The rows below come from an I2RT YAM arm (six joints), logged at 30 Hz.
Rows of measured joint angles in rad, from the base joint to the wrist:
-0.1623 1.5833 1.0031 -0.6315 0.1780 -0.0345
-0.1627 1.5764 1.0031 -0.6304 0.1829 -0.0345
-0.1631 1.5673 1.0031 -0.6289 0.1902 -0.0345
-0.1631 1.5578 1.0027 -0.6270 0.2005 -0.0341
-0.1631 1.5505 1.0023 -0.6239 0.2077 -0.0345
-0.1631 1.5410 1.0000 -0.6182 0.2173 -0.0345
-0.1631 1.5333 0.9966 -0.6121 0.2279 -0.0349
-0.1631 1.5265 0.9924 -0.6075 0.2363 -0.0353
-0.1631 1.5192 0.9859 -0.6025 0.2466 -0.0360
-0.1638 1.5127 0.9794 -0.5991 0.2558 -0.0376
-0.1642 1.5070 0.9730 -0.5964 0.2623 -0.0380
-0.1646 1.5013 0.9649 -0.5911 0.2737 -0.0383
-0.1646 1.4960 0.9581 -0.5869 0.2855 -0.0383
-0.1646 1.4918 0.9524 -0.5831 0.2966 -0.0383
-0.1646 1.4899 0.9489 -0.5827 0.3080 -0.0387
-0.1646 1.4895 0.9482 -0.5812 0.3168 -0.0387
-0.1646 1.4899 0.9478 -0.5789 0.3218 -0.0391
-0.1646 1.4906 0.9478 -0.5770 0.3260 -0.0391
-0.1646 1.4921 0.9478 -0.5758 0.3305 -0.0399
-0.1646 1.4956 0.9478 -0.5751 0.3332 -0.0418
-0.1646 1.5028 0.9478 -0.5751 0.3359 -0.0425
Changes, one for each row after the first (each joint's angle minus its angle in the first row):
-0.0004 -0.0069 0.0000 0.0011 0.0049 0.0000
-0.0008 -0.0160 0.0000 0.0026 0.0122 0.0000
-0.0008 -0.0255 -0.0004 0.0045 0.0225 0.0004
-0.0008 -0.0328 -0.0008 0.0076 0.0297 0.0000
-0.0008 -0.0423 -0.0031 0.0133 0.0393 0.0000
-0.0008 -0.0500 -0.0065 0.0194 0.0499 -0.0004
-0.0008 -0.0568 -0.0107 0.0240 0.0583 -0.0008
-0.0008 -0.0641 -0.0172 0.0290 0.0686 -0.0015
-0.0015 -0.0706 -0.0237 0.0324 0.0778 -0.0031
-0.0019 -0.0763 -0.0301 0.0351 0.0843 -0.0035
-0.0023 -0.0820 -0.0382 0.0404 0.0957 -0.0038
-0.0023 -0.0873 -0.0450 0.0446 0.1075 -0.0038
-0.0023 -0.0915 -0.0507 0.0484 0.1186 -0.0038
-0.0023 -0.0934 -0.0542 0.0488 0.1300 -0.0042
-0.0023 -0.0938 -0.0549 0.0503 0.1388 -0.0042
-0.0023 -0.0934 -0.0553 0.0526 0.1438 -0.0046
-0.0023 -0.0927 -0.0553 0.0545 0.1480 -0.0046
-0.0023 -0.0912 -0.0553 0.0557 0.1525 -0.0054
-0.0023 -0.0877 -0.0553 0.0564 0.1552 -0.0073
-0.0023 -0.0805 -0.0553 0.0564 0.1579 -0.0080

